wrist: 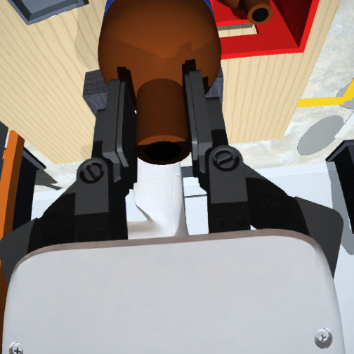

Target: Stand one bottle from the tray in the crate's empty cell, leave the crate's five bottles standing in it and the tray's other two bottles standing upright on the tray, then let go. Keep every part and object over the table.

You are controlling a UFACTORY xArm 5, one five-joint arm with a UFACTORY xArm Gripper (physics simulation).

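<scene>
A brown bottle [159, 55] with a blue band at the view's top edge is between the fingers in the wrist view, its open mouth facing the camera. My gripper [158, 95] is shut on its neck. The red crate [265, 51] shows in part at the top right, with the neck of a brown bottle [252, 11] inside it. The crate's other cells and its empty cell do not show. A corner of a grey tray [50, 12] shows at the top left; no bottles show on it.
The wooden table [260, 100] runs under the held bottle, with its edge right of the crate and below. A dark block [96, 92] lies behind the bottle, beside the robot's white base [162, 200]. An orange post [11, 185] stands at the left.
</scene>
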